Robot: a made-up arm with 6 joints. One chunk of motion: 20 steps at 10 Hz.
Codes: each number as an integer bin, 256 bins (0 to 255) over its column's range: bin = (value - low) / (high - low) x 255, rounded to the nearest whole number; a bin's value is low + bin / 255 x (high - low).
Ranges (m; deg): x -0.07..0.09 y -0.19..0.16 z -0.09..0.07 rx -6..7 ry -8..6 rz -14..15
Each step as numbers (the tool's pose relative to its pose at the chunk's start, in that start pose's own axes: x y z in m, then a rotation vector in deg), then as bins.
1 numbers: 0.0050 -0.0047 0.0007 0.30 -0.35 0.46
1 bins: 120 135 145 124 139 127
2 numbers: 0.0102 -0.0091 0.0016 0.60 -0.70 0.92
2 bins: 128 132 146 129 133 131
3 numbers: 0.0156 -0.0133 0.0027 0.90 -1.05 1.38
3 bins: 136 129 148 135 127 135
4 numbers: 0.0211 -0.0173 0.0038 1.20 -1.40 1.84
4 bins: 145 126 149 141 120 139
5 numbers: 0.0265 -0.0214 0.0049 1.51 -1.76 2.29
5 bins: 154 123 151 147 114 143
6 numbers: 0.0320 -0.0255 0.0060 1.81 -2.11 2.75
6 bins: 163 120 153 153 107 147
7 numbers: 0.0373 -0.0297 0.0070 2.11 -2.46 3.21
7 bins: 171 117 155 159 101 151
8 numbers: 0.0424 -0.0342 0.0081 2.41 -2.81 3.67
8 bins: 179 114 156 165 95 155
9 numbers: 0.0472 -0.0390 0.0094 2.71 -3.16 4.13
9 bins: 187 110 158 171 88 159
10 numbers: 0.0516 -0.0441 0.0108 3.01 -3.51 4.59
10 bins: 194 106 161 177 82 163
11 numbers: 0.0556 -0.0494 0.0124 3.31 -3.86 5.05
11 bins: 200 102 163 183 75 168
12 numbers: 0.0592 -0.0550 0.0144 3.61 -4.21 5.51
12 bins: 206 98 166 189 69 172
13 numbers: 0.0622 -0.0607 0.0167 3.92 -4.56 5.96
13 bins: 211 94 170 195 63 176
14 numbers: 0.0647 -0.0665 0.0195 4.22 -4.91 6.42
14 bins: 215 90 175 200 56 180
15 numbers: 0.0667 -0.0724 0.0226 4.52 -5.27 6.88
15 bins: 218 86 179 206 50 184
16 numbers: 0.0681 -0.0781 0.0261 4.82 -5.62 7.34
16 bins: 220 82 185 212 43 188
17 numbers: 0.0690 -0.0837 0.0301 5.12 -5.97 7.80
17 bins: 222 77 191 218 37 192
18 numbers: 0.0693 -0.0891 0.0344 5.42 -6.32 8.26
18 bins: 222 74 198 224 31 196
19 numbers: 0.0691 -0.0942 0.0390 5.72 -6.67 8.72
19 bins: 222 70 206 230 24 200
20 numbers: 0.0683 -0.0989 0.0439 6.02 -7.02 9.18
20 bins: 220 66 213 236 18 204
